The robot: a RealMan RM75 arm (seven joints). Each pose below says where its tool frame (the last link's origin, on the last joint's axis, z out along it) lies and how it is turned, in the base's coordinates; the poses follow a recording.
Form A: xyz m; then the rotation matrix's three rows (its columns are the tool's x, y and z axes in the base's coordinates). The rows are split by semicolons.
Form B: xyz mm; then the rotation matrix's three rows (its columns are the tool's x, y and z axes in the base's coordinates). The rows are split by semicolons. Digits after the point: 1 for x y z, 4 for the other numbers.
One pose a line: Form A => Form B
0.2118 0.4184 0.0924; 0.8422 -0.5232 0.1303; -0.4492 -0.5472 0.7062; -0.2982 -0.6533 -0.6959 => 211.8 418.4 92.4; 0.8422 -0.5232 0.1303; -0.4492 -0.5472 0.7062; -0.2982 -0.6533 -0.6959
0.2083 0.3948 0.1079; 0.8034 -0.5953 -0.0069; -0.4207 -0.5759 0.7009; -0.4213 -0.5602 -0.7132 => 208.3 394.8 107.9; 0.8034 -0.5953 -0.0069; -0.4207 -0.5759 0.7009; -0.4213 -0.5602 -0.7132
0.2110 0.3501 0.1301; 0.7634 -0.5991 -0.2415; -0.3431 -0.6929 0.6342; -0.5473 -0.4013 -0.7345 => 211.0 350.1 130.1; 0.7634 -0.5991 -0.2415; -0.3431 -0.6929 0.6342; -0.5473 -0.4013 -0.7345
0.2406 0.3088 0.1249; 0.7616 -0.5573 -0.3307; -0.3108 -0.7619 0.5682; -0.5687 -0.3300 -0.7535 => 240.6 308.8 124.9; 0.7616 -0.5573 -0.3307; -0.3108 -0.7619 0.5682; -0.5687 -0.3300 -0.7535
